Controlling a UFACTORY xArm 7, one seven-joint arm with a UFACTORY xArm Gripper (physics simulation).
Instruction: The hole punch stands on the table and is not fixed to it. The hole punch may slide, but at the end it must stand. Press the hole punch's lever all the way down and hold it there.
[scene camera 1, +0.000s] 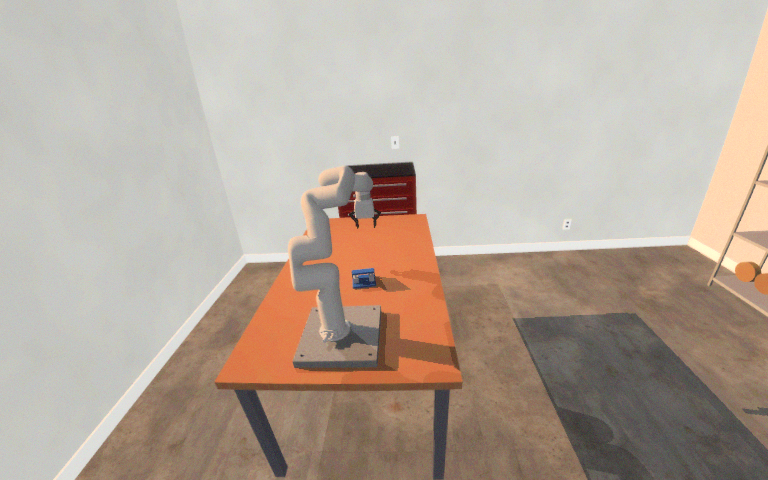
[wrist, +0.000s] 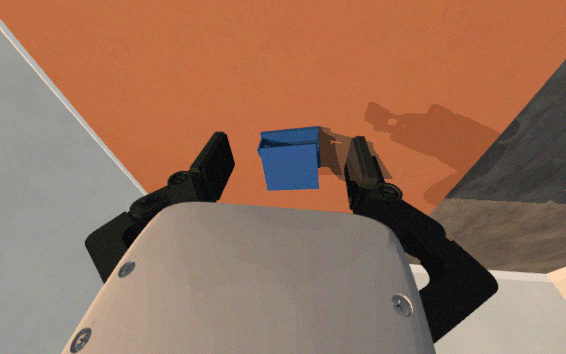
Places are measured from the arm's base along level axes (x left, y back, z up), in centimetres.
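Where they show: gripper, fingertip midpoint: (scene camera 1: 366, 227) (wrist: 287, 150); arm's base, origin of the base link: (scene camera 1: 335, 330).
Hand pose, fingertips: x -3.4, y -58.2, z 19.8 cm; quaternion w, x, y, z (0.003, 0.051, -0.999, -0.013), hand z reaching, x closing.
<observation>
Each offset is from my fingertips to the top centre of the thing. Level surfaces: height alone.
The blue hole punch @(dx -0.2, dy +17.8, dz -14.8 cm) (scene camera 1: 363, 279) (wrist: 290, 162) stands upright on the orange table @(dz -23.4 cm) (scene camera 1: 396, 243) (wrist: 200, 60), beyond the robot's base in the scene view. Its broad blue lever @(dx -0.2, dy +17.8, dz -14.8 cm) (wrist: 291, 167) faces up toward the wrist camera and looks raised. My gripper (scene camera 1: 366, 226) (wrist: 287, 150) is open and empty, pointing down, high above the table. In the wrist view the hole punch shows between the two black fingers, but far below them; the fingers do not touch it. The underside of the hole punch is hidden.
The robot's grey base plate (scene camera 1: 362, 353) lies near the table's front edge. A red drawer cabinet (scene camera 1: 404, 192) stands behind the table's far edge. A dark mat (scene camera 1: 611, 362) lies on the floor to the right. Shadows of the arm and hole punch fall to the right.
</observation>
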